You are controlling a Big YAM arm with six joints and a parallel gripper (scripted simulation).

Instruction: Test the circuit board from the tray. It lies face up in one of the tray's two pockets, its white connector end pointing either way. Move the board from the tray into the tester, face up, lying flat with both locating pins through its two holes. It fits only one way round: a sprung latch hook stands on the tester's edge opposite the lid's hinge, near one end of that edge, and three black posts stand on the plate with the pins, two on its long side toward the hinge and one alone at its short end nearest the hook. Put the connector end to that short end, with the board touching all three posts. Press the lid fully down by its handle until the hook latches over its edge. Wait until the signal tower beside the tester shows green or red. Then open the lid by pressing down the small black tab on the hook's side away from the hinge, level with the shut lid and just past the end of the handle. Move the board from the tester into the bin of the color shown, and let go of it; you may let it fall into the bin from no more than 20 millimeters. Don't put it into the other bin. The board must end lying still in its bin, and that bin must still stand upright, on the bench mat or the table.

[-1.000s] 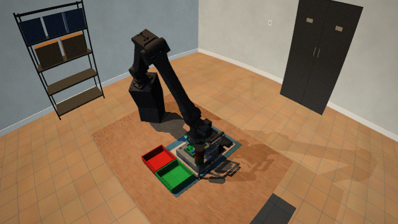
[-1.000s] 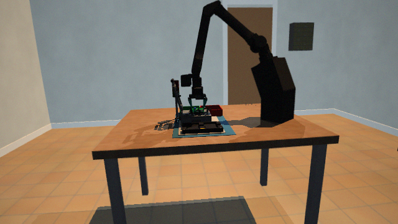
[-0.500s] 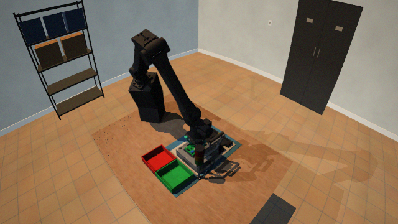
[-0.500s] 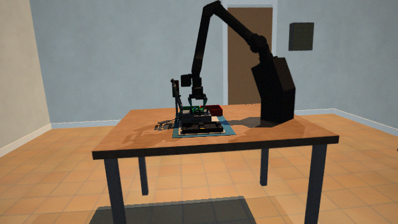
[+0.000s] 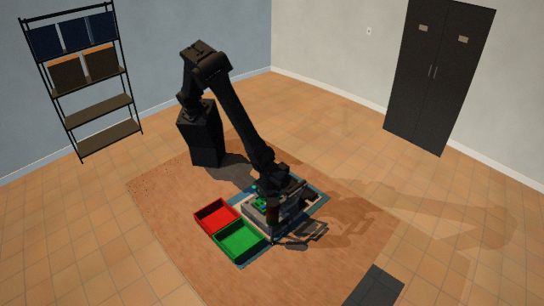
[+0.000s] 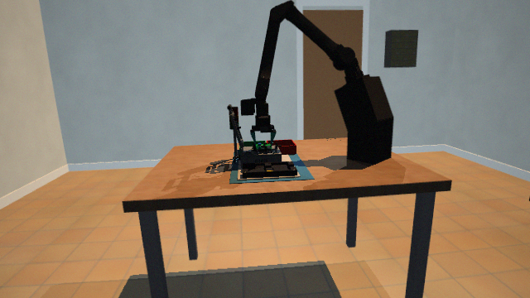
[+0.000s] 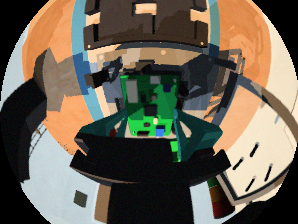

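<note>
The green circuit board lies right at my hand. The rest, counted from my hand: green bin (1 cm behind, 20 cm to the right, 7 cm below); then tester lid (12 cm ahead, 3 cm to the right, 10 cm above); then red bin (15 cm behind, 17 cm to the right, 7 cm below).
</note>
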